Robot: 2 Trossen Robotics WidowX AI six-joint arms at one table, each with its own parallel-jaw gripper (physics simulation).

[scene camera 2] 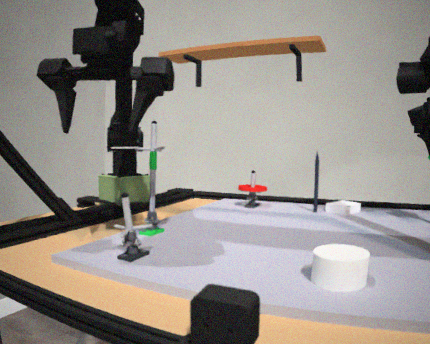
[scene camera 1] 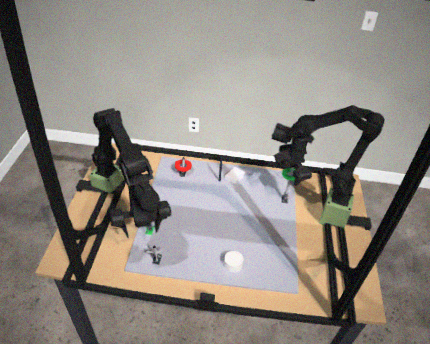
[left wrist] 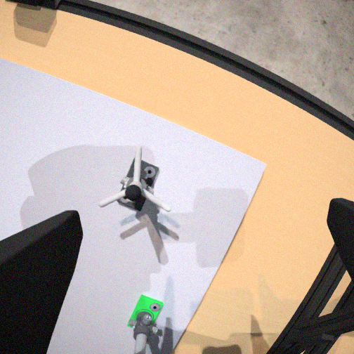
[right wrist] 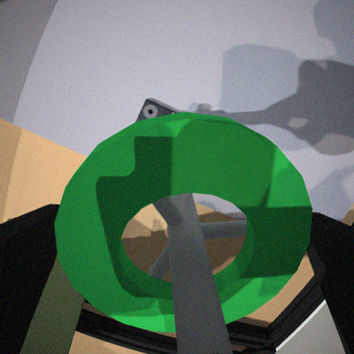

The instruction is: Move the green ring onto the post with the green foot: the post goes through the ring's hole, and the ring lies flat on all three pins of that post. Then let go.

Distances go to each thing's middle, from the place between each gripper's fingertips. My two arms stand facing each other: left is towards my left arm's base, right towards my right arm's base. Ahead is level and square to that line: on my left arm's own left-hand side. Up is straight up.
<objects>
Right now my right hand is 20 mm below the green ring [right wrist: 152, 158].
The green ring is 430 mm ahead of my left hand, 480 mm to the right of it and 30 mm below it.
</objects>
